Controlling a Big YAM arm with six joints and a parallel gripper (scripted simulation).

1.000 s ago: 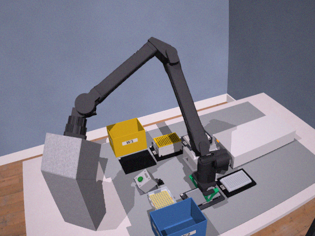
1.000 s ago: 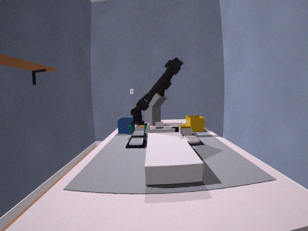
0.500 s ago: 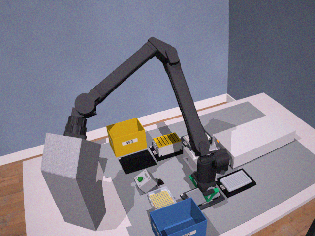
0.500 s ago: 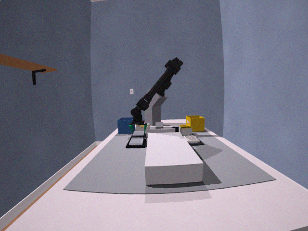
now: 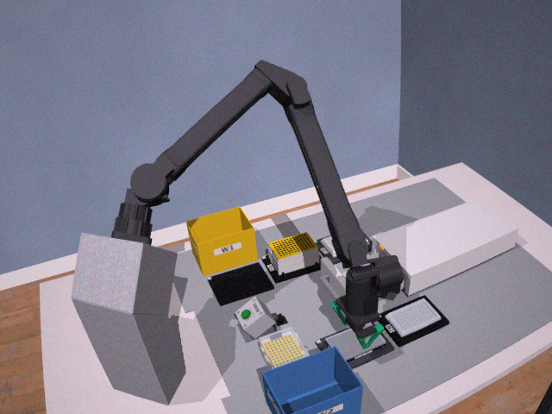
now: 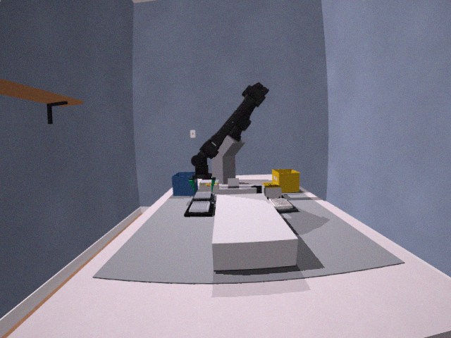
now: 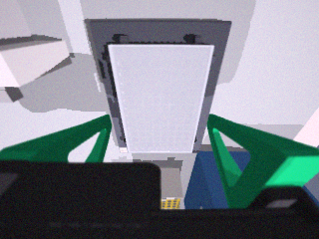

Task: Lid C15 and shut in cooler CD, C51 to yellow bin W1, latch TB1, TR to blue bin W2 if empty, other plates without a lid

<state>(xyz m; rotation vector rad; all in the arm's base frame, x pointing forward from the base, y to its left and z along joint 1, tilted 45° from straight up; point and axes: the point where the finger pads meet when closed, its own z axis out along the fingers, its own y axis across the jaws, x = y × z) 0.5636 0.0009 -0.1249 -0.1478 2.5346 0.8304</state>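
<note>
My hand is 30 mm above the clear plate lid. Also, from my hand: blue bin W2: 170 mm to the right, 140 mm behind, 10 mm below; black plate: 30 mm below; tip box TB1: 180 mm behind, 20 mm to the right, 10 mm below.
</note>
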